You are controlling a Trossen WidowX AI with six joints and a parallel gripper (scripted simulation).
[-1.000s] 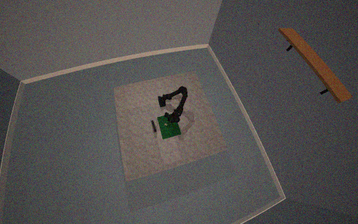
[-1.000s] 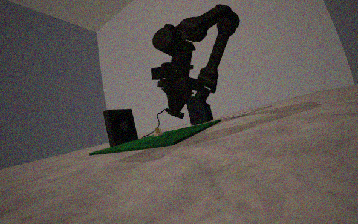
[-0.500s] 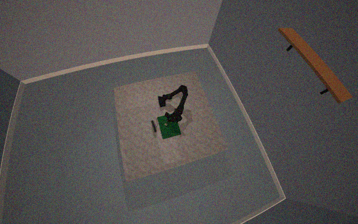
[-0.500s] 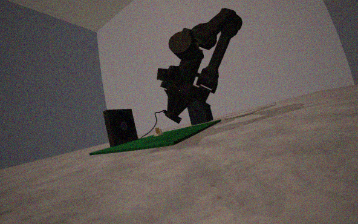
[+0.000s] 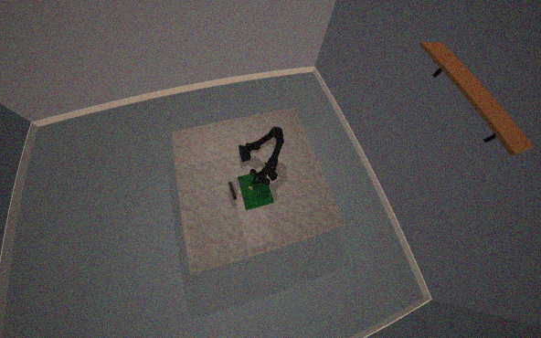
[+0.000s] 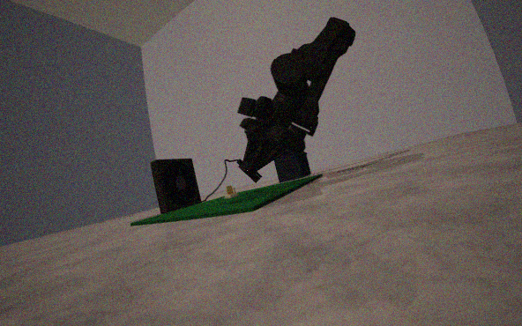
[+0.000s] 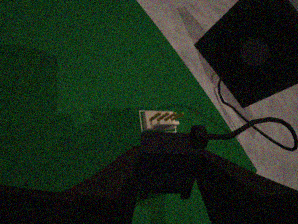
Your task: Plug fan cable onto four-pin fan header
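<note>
My gripper tip is 20 mm short of the four-pin fan header, 40 mm to the left of it and 50 mm above it. The rest, counted from my gripper tip: fan plug 10 mm behind; green board 40 mm ahead, 60 mm below; black fan 40 mm ahead, 180 mm to the right, 10 mm above.
</note>
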